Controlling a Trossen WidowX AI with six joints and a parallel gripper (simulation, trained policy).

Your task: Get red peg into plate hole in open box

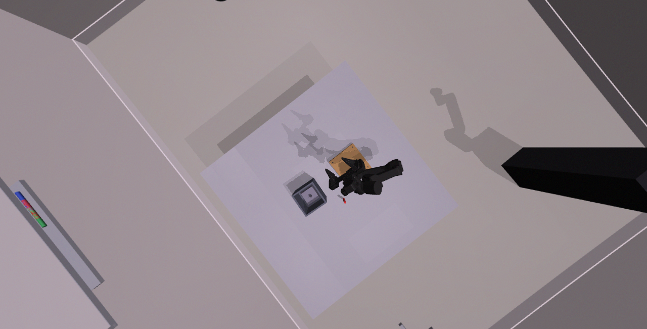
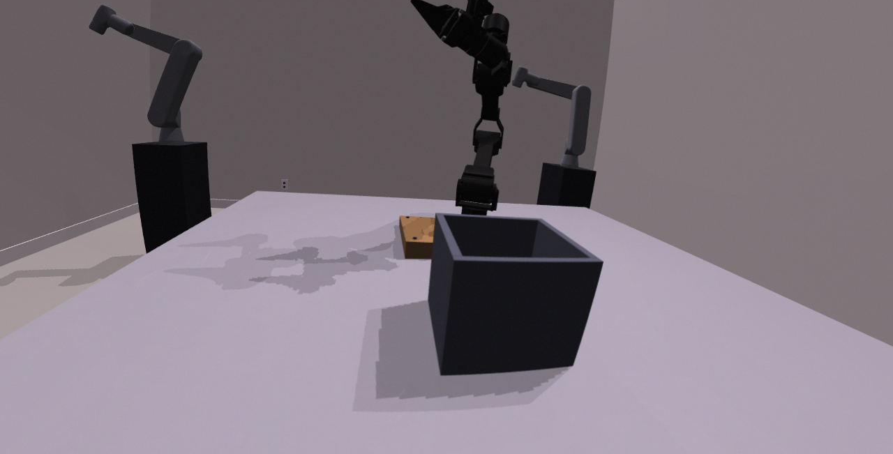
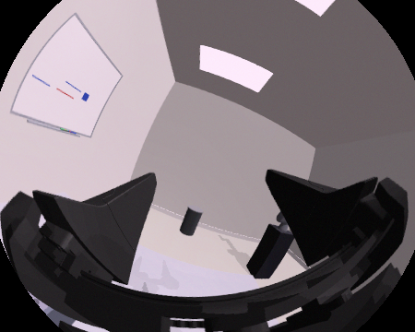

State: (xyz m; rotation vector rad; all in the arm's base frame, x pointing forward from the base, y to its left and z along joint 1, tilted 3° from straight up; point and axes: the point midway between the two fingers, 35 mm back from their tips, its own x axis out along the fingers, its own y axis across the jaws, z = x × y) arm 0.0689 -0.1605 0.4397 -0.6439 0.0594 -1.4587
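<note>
Now: the red peg 11 cm ahead of my gripper tip, 29 cm to the left of it and 45 cm below it. The rest, counted from my gripper tip: pale plate: 27 cm ahead, 11 cm to the left, 44 cm below.
</note>
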